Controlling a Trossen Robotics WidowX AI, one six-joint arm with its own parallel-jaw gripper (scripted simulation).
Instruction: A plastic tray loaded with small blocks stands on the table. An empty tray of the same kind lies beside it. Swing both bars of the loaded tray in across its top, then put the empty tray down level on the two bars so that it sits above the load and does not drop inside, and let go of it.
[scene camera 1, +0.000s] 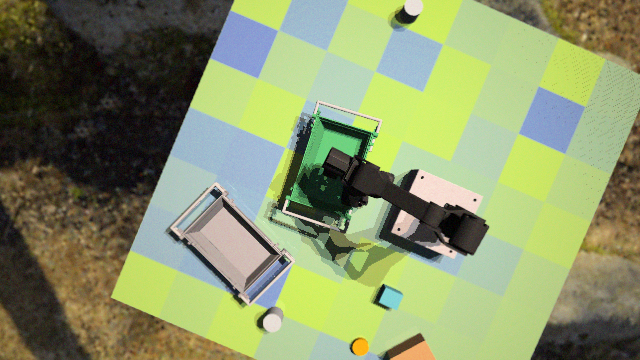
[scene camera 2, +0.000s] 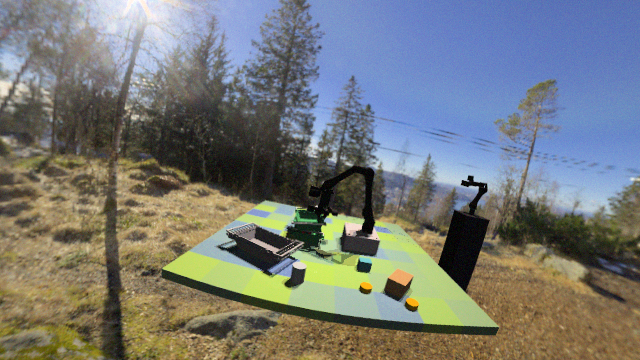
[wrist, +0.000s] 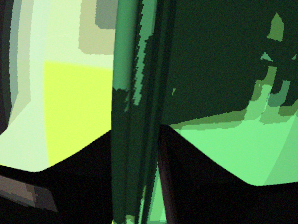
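Note:
The gripper (wrist: 144, 131) is in the robot's sight, and so is a green tray (scene camera 1: 311, 188), (wrist: 217, 79), which both scene camera 1 and the wrist view show.

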